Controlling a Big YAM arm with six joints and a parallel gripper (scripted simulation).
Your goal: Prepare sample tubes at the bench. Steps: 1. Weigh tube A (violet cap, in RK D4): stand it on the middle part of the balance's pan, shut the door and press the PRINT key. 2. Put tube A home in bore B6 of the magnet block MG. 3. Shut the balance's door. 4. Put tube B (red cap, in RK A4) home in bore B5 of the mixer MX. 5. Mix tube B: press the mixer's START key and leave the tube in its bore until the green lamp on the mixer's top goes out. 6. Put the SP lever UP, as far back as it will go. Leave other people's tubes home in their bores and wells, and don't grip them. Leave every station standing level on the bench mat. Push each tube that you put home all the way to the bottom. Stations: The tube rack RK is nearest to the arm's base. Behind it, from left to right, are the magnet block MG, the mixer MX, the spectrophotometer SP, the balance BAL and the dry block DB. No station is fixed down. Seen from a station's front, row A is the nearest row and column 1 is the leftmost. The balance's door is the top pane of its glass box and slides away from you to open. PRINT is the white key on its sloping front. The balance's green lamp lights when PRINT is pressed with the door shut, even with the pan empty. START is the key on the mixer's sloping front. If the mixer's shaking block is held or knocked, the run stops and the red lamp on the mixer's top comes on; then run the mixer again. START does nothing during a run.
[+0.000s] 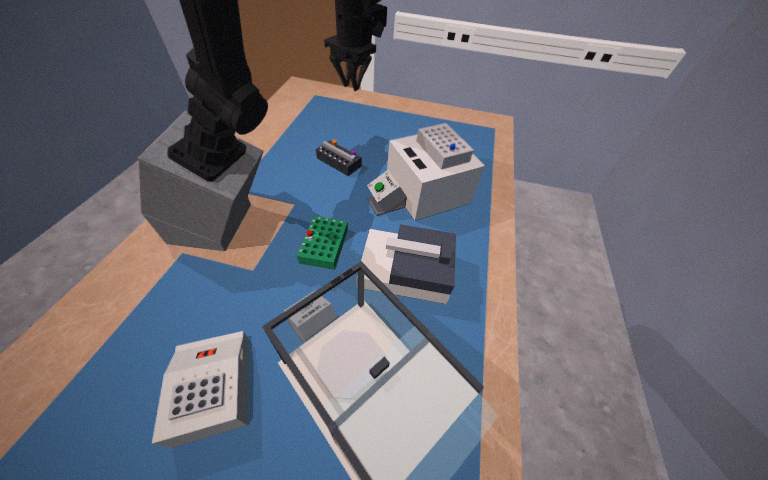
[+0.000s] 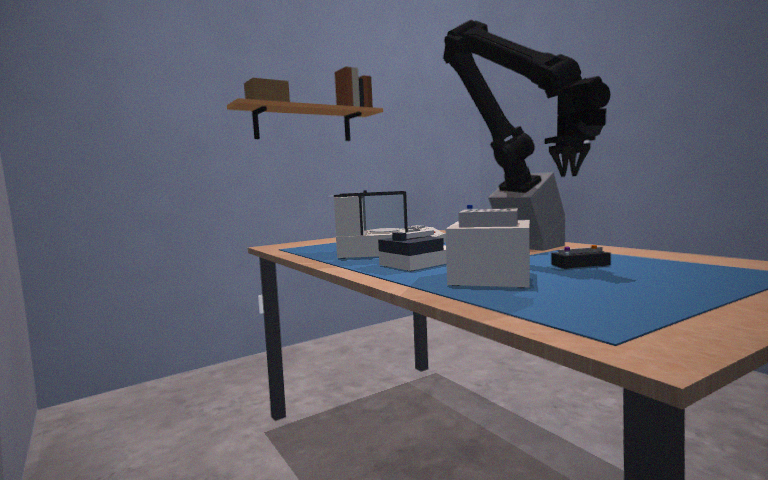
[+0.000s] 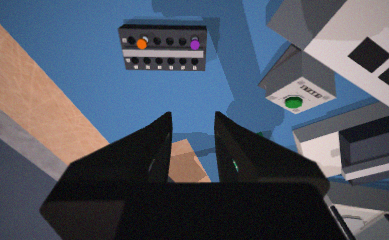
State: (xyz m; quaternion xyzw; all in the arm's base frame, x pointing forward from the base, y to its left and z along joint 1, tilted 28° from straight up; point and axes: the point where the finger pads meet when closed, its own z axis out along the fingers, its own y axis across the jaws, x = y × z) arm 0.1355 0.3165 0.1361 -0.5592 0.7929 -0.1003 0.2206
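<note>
The balance door is 30 cm ahead of my hand, 62 cm to the right of it and 4 cm below it. The rest, counted from my hand: magnet block MG 5 cm behind, 23 cm below; grey shaking block 26 cm ahead, 1 cm to the right, 9 cm below; green start key 13 cm ahead, 13 cm to the right, 18 cm below.
</note>
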